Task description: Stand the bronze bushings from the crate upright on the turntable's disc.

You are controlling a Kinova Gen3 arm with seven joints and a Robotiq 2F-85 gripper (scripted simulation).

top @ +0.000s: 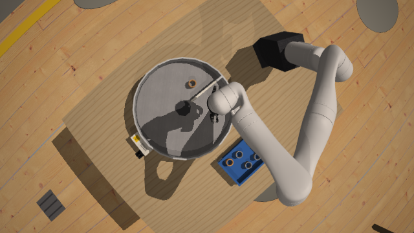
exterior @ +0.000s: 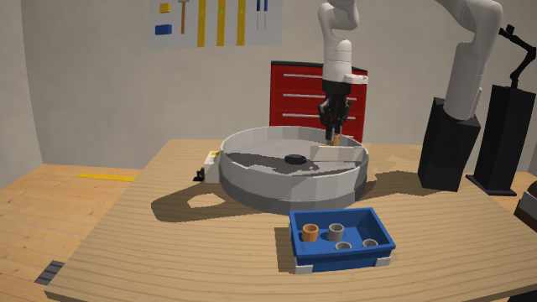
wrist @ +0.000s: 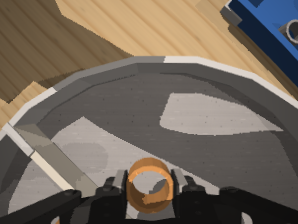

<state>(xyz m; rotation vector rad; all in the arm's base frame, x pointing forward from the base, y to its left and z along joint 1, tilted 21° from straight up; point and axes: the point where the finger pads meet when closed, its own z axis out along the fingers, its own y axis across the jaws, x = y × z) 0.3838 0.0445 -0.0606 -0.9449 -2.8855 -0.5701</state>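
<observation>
Now: hand 100 mm short of the grey turntable disc, 50 mm to the left of it and 100 mm above it. Round my hand: blue crate 10 mm behind, 280 mm to the left, 130 mm below.
</observation>
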